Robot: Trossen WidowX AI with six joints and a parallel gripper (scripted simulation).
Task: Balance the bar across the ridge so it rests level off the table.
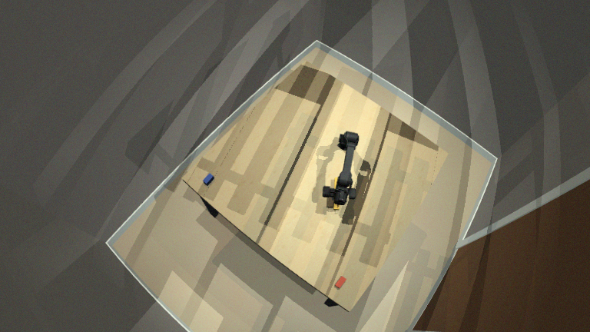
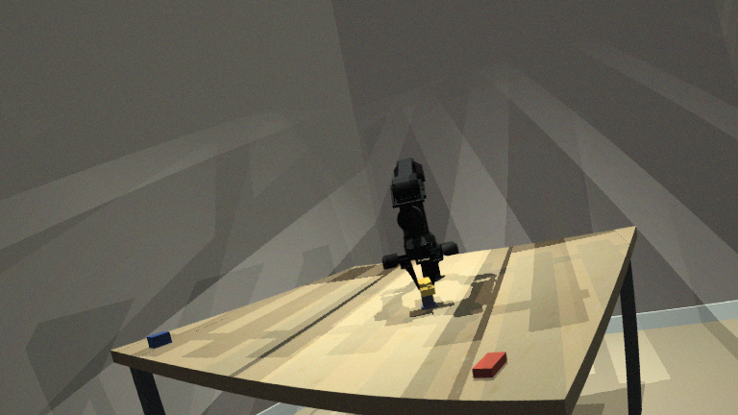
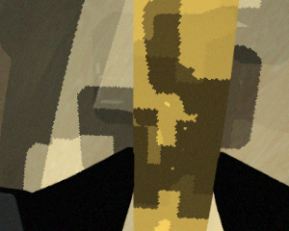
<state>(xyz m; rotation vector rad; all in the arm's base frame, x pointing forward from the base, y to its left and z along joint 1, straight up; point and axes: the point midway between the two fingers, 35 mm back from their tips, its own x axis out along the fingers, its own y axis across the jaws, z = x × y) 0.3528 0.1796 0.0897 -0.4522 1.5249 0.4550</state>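
The yellow bar lies 20 mm behind my gripper tip and 20 mm to the right of it. From my gripper tip the other things lie so: blue block 390 mm ahead, 680 mm to the right, 40 mm below; then red block 390 mm ahead, 320 mm to the left, 50 mm below.
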